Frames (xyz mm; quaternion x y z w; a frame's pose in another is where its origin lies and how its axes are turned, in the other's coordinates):
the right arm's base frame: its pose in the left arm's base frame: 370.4 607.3 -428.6 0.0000 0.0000 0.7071 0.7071
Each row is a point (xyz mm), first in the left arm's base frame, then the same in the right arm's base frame.
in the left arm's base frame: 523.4 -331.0 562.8
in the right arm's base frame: -938.3 -153.0 991.4
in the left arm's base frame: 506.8 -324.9 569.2
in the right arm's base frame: -932.2 -136.4 997.8
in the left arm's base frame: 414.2 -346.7 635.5
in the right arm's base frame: -954.0 -43.8 1064.1
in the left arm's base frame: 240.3 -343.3 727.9
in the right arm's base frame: -950.6 130.1 1156.5
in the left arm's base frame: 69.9 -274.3 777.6
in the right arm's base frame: -881.6 300.5 1206.2
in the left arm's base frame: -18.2 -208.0 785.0
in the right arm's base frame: -815.3 388.6 1213.6
